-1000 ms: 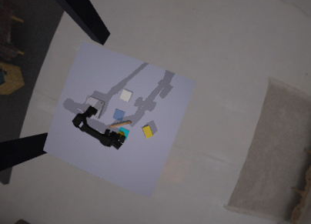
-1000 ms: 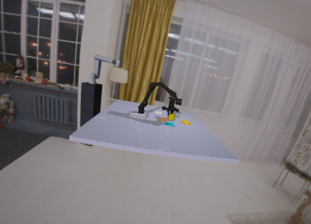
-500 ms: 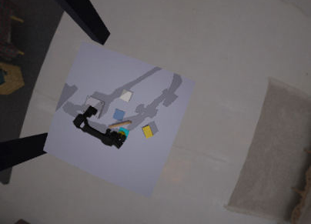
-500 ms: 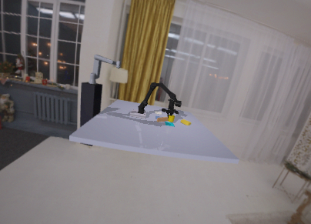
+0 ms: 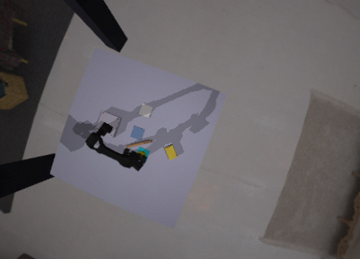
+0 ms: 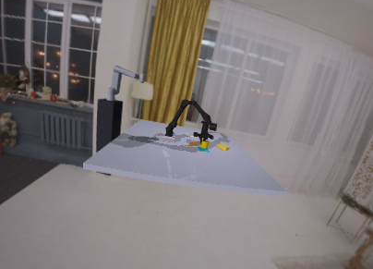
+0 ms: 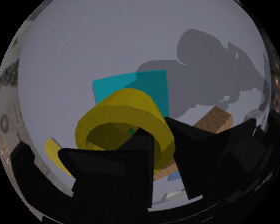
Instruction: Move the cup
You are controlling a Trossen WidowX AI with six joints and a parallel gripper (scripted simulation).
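Now: gripper tip 5 cm above the cyan pad and 3 cm short of it. The rest, counted from my gripper tip: thin wooden bar: 7 cm to the left, 4 cm behind, 3 cm below; yellow cup: 2 cm ahead; white square: 35 cm to the left, 13 cm behind, 4 cm below.
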